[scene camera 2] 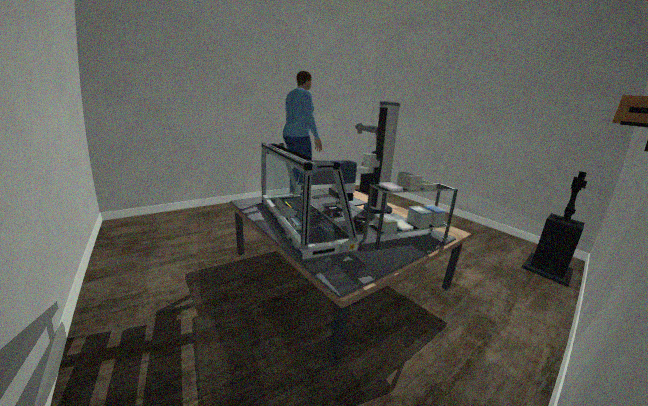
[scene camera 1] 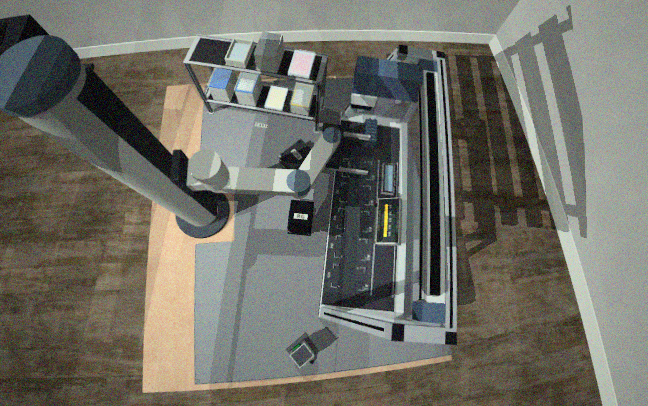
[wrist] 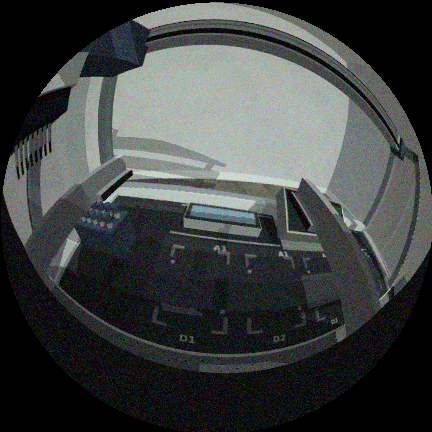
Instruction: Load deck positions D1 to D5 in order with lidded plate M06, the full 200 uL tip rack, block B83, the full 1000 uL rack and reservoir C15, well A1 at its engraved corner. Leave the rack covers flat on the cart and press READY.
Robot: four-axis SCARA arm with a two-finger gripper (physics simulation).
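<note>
My gripper [scene camera 1: 368, 154] [wrist: 208, 168] is open and empty, its two fingers reaching over the D1 end of the dark deck [scene camera 1: 352, 225] [wrist: 220, 290]. Positions D1 and D2 are bare in the wrist view. The cart [scene camera 1: 198, 86] holds a pink-topped plate [scene camera 1: 302, 64], a tall grey box [scene camera 1: 269, 51] and an open pale-blue-topped box [scene camera 1: 240, 52] above. Below are a blue-topped box [scene camera 1: 220, 84], a blue-and-white box [scene camera 1: 247, 87], a pale yellow plate [scene camera 1: 276, 98] and a grey box [scene camera 1: 302, 97]. Their labels cannot be read. The screen [scene camera 1: 388, 220] shows a yellow bar; my right finger partly hides it in the wrist view.
A blue knobbed block [scene camera 1: 370, 131] [wrist: 106, 227] and a blue-filled tray [scene camera 1: 388, 178] [wrist: 222, 215] stand beside the deck positions. A black box [scene camera 1: 300, 217] and a small device [scene camera 1: 300, 352] stand on the table. The frame surrounds the deck. A person [scene camera 2: 300, 112] stands beyond the table.
</note>
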